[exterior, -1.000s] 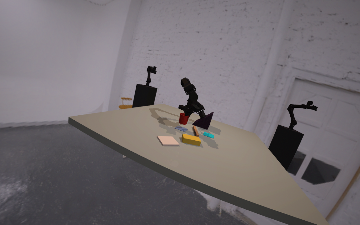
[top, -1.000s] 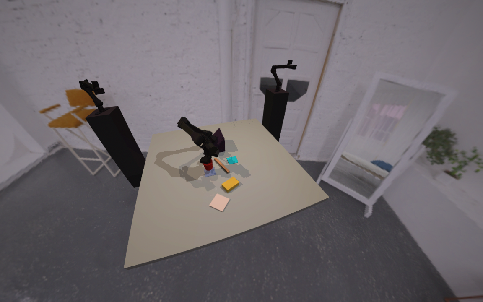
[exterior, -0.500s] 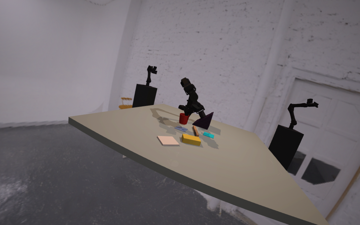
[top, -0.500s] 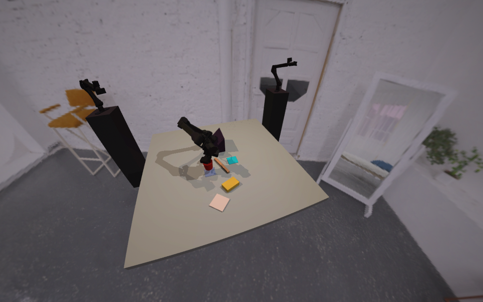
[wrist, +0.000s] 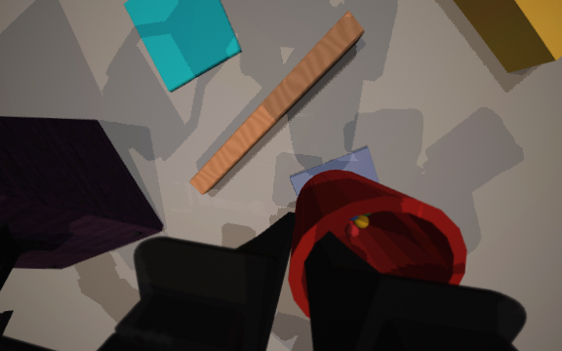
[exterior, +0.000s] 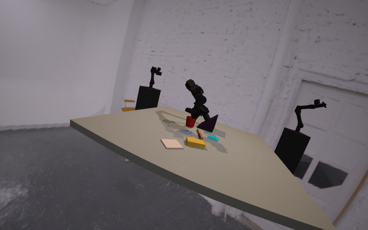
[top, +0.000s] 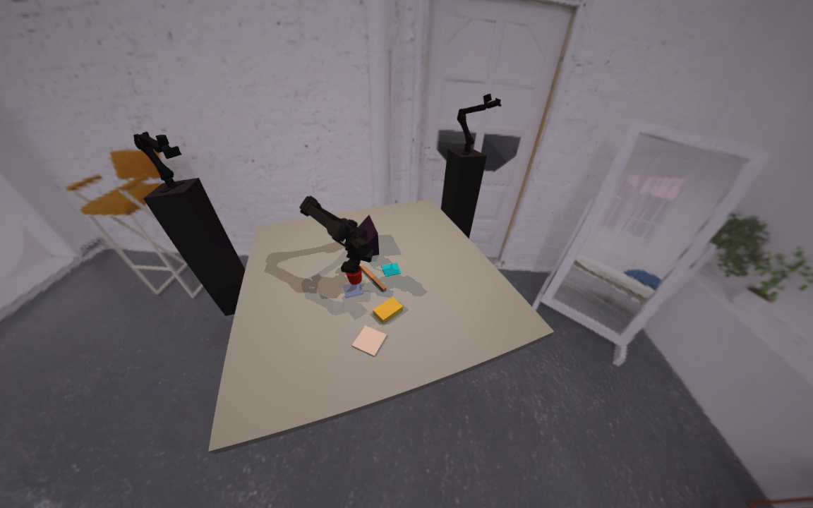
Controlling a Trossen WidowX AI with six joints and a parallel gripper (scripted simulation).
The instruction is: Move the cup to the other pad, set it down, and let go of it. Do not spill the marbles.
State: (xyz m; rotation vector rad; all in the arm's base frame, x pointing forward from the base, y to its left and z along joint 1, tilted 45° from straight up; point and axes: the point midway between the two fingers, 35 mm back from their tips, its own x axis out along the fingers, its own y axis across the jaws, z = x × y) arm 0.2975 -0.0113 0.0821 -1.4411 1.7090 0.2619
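The teal pad is 5 cm behind my gripper tip, 18 cm to the left of it and 9 cm below it. The rest, counted from my gripper tip: orange wooden bar (1 cm behind, 7 cm to the left, 8 cm below); lavender block (4 cm ahead, 3 cm to the right, 9 cm below); red cup (3 cm ahead, 2 cm to the right).
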